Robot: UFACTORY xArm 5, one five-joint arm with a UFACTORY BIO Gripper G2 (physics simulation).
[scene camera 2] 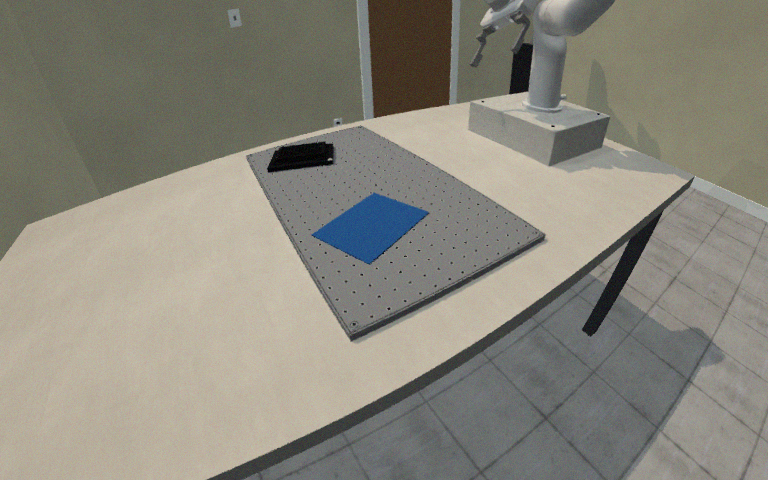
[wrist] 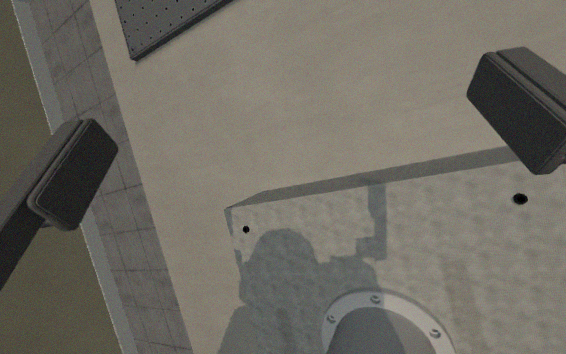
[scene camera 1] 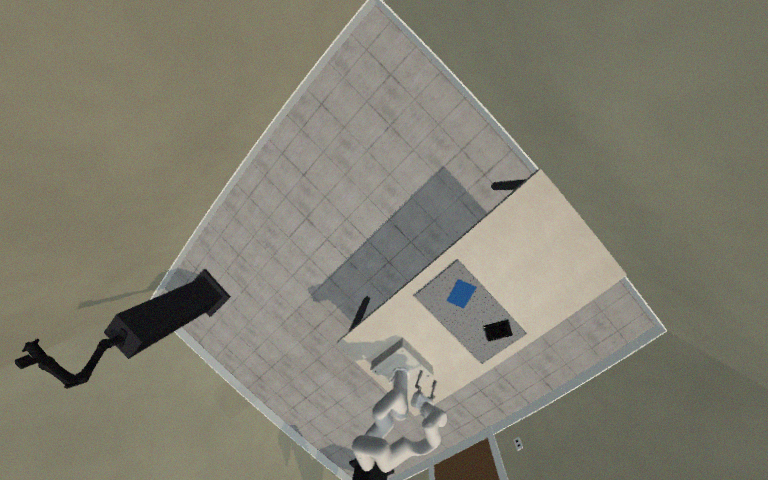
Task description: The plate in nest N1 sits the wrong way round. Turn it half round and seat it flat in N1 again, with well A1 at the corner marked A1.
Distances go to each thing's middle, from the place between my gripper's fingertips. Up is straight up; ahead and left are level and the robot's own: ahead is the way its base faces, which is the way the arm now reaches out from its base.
Labels:
Right now the flat blue rectangle (scene camera 2: 365,231) is 440 mm ahead of my hand, 230 mm below it and 210 mm to the left of it. Also, from my hand: black well plate (scene camera 2: 311,151): 470 mm ahead, 210 mm below, 150 mm to the right.

